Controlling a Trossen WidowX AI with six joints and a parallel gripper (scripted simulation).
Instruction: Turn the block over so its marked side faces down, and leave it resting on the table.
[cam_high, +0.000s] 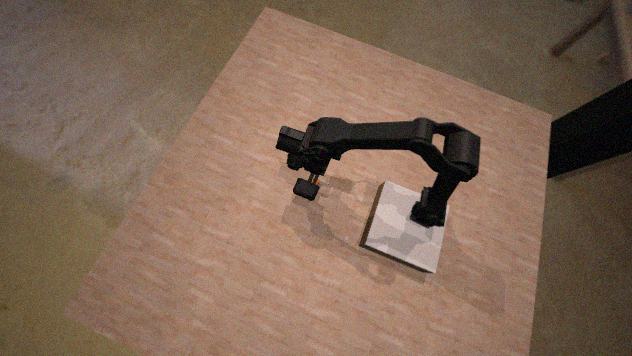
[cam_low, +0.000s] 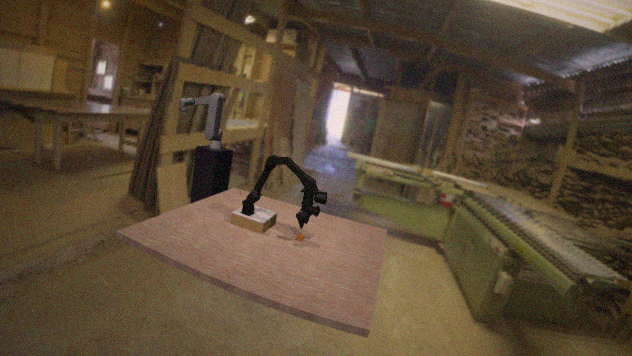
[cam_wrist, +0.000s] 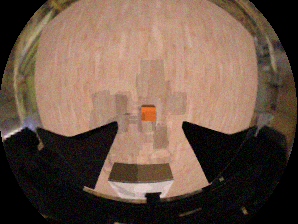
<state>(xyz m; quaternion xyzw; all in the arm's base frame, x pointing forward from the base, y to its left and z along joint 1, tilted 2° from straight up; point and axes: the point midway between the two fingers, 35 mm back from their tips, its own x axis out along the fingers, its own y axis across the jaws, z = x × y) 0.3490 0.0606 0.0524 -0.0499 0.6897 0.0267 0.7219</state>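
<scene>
The orange block is 80 mm below my gripper tip and 10 mm behind it.
</scene>
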